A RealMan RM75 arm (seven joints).
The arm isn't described. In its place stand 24 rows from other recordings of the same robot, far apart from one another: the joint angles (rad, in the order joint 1, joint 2, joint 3, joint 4, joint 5, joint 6, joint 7), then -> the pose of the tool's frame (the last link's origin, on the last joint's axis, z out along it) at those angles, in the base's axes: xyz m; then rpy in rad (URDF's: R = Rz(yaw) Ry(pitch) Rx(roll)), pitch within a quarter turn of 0, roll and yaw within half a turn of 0.
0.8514, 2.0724, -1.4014, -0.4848, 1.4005, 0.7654, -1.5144 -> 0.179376 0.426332 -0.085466 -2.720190 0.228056 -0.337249
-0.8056, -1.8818, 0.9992, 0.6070, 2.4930, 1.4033, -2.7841 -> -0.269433 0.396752 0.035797 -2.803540 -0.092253 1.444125
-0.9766, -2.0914, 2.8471, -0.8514, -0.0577, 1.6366, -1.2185 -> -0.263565 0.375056 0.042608 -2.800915 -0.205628 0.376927
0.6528, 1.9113, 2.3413, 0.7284, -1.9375, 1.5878, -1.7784 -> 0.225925 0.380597 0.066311 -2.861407 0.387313 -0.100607
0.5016, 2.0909, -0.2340, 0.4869, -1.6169, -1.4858, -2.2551 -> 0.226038 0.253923 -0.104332 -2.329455 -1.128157 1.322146
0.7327, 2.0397, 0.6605, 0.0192, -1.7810, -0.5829, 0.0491 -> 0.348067 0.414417 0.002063 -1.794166 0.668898 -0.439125
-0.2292, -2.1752, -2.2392, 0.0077, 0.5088, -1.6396, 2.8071 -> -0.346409 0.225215 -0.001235 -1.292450 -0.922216 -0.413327
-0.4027, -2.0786, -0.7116, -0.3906, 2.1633, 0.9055, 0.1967 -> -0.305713 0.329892 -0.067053 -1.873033 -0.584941 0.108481
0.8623, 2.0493, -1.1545, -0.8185, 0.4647, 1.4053, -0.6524 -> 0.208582 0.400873 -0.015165 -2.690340 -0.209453 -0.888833
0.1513, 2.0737, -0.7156, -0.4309, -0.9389, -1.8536, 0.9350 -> 0.316105 0.229701 0.091030 -1.453298 1.085493 0.814501
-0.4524, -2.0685, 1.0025, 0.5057, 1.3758, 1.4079, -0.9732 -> -0.251032 0.333924 -0.011198 -2.614135 -0.763595 0.047604
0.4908, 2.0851, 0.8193, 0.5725, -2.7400, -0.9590, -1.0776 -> 0.180135 0.338862 -0.096703 -1.997442 -0.306473 0.777045
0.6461, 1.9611, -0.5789, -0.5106, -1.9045, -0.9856, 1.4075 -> 0.305679 0.422859 0.065276 -2.399283 0.600320 -0.456263
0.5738, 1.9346, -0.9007, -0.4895, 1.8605, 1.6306, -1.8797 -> 0.215172 0.363132 0.068127 -2.775212 0.999995 -0.097951
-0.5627, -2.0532, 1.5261, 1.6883, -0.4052, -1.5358, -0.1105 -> -0.129698 0.355345 0.031362 -2.462884 -0.190795 0.988505
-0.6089, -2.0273, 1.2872, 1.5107, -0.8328, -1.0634, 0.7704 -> -0.092972 0.417723 0.071654 -2.419688 -0.305135 0.220159
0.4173, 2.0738, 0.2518, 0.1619, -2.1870, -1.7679, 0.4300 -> 0.247661 0.261818 -0.031111 -1.893475 1.127815 0.539149
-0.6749, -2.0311, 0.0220, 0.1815, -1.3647, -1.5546, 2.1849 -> -0.242882 0.375095 0.037238 -2.177279 -1.173738 -0.157354
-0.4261, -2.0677, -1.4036, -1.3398, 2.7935, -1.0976, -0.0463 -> -0.218112 0.351683 -0.040645 -2.409857 -0.126440 0.986335
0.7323, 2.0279, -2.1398, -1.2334, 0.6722, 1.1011, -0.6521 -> 0.134016 0.319039 -0.124438 -2.914120 -0.463875 -0.021589
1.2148, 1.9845, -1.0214, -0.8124, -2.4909, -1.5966, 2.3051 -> 0.048865 0.435735 0.012971 -2.939613 -0.152144 -0.448212
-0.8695, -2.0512, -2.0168, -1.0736, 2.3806, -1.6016, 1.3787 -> -0.122155 0.394131 0.005229 -3.022747 0.154492 -0.008972
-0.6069, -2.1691, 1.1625, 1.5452, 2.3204, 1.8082, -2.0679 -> -0.115828 0.323949 0.019351 -3.021591 0.047127 0.182243
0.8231, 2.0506, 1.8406, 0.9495, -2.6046, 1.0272, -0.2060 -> 0.169118 0.447603 -0.007641 -2.541114 0.287923 -0.960834
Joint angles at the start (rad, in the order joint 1, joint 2, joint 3, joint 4, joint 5, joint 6, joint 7): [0.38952, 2.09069, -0.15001, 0.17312, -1.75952, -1.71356, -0.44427]
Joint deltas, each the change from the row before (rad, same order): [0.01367, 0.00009, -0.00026, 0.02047, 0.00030, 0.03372, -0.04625]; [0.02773, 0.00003, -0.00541, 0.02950, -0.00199, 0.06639, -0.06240]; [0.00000, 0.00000, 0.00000, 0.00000, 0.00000, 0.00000, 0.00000]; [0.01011, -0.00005, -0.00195, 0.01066, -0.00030, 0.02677, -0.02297]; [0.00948, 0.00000, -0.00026, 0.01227, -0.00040, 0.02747, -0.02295]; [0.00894, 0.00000, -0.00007, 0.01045, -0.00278, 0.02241, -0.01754]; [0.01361, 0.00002, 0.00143, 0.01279, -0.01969, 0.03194, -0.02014]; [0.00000, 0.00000, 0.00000, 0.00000, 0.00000, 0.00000, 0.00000]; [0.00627, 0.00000, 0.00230, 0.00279, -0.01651, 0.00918, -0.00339]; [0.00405, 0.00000, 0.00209, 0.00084, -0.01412, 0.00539, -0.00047]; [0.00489, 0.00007, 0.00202, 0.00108, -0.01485, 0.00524, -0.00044]
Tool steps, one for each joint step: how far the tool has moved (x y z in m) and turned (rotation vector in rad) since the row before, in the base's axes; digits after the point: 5 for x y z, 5 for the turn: [-0.00283, 0.00374, -0.00590, 0.00494, -0.03507, -0.00459]; [-0.00489, 0.00708, -0.01113, -0.01070, -0.06121, -0.00494]; [0.00000, 0.00000, 0.00000, 0.00000, 0.00000, 0.00000]; [-0.00153, 0.00252, -0.00426, -0.00500, -0.02455, -0.00272]; [-0.00152, 0.00227, -0.00439, -0.00520, -0.02324, -0.00420]; [-0.00180, 0.00182, -0.00387, -0.00691, -0.01855, -0.00048]; [-0.00353, 0.00164, -0.00655, -0.02069, -0.02884, 0.01025]; [0.00000, 0.00000, 0.00000, 0.00000, 0.00000, 0.00000]; [-0.00218, 0.00036, -0.00256, -0.01230, -0.00975, 0.01163]; [-0.00152, 0.00005, -0.00172, -0.00989, -0.00634, 0.00962]; [-0.00184, 0.00011, -0.00182, -0.01045, -0.00629, 0.01111]
